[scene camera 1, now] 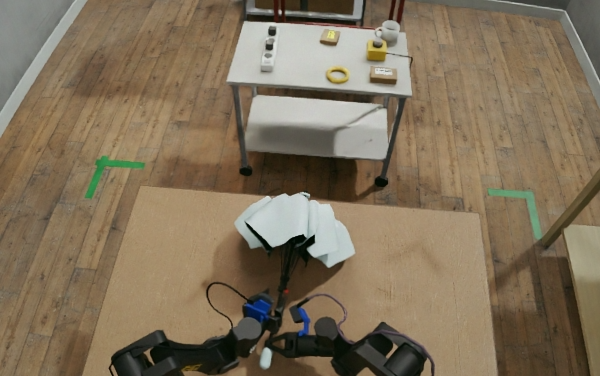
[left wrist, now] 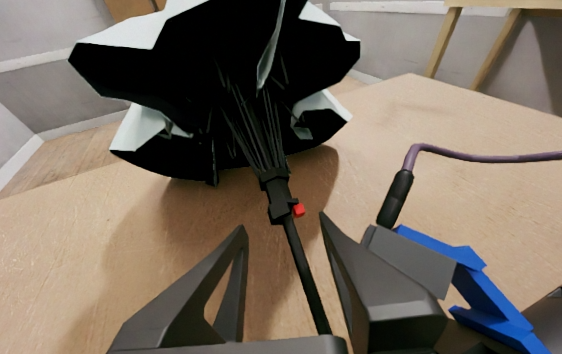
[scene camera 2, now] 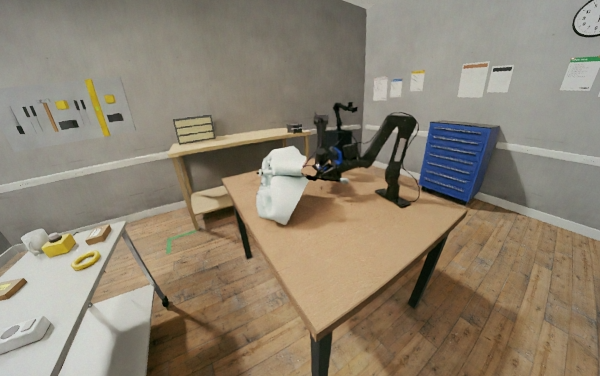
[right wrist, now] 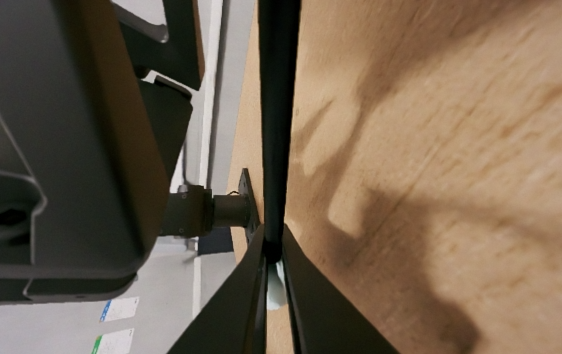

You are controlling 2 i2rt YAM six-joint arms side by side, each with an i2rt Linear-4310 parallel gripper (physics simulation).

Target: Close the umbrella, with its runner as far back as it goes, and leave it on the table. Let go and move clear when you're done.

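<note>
The umbrella's pale canopy (scene camera 1: 285, 220) (scene camera 2: 282, 197) is partly folded, with loose bulging panels and black ribs converging on the runner. The black runner (left wrist: 277, 197) with its red button (left wrist: 299, 210) (scene camera 1: 286, 291) is on the shaft (left wrist: 306, 280) (right wrist: 277, 125). My left gripper (left wrist: 282, 224) is open, its fingers on either side of the shaft, tips just on the handle side of the runner. My right gripper (right wrist: 273, 230) (scene camera 1: 270, 343) is shut on the shaft beside the pale handle (scene camera 1: 266, 358) (right wrist: 275, 294) (scene camera 2: 344, 180). The shaft is above the table top; the left fingertips are hard to see in the scene views.
The canopy is near the far edge of the brown table (scene camera 1: 425, 300) (scene camera 2: 350, 260). Beyond it is a white trolley (scene camera 1: 300, 86) with a yellow ring (scene camera 1: 338, 75), a mug (scene camera 1: 390, 31) and small boxes. Both arms and their cables are close together around the shaft.
</note>
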